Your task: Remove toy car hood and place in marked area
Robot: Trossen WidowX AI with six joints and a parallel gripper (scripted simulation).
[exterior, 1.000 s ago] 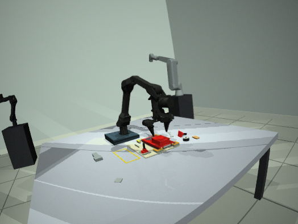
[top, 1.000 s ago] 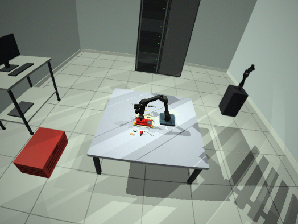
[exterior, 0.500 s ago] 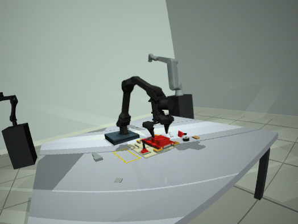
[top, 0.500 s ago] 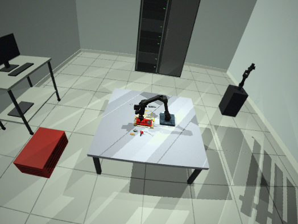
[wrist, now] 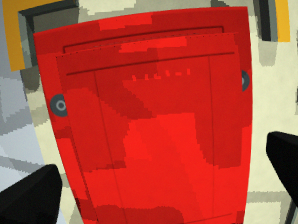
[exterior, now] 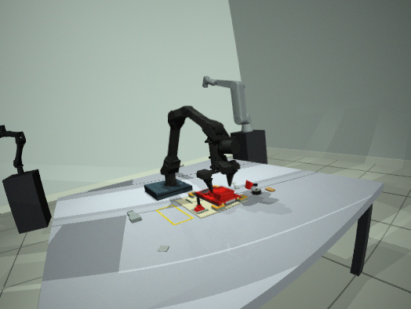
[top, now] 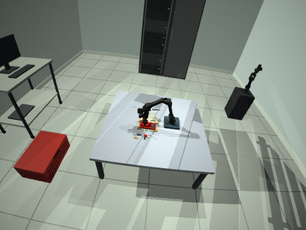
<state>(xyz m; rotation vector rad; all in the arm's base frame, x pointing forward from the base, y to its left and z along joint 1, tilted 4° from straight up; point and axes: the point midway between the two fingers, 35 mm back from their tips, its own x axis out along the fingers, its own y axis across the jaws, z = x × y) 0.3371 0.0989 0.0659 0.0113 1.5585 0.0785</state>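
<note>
The red hood lies 1 cm below my gripper tip.
</note>
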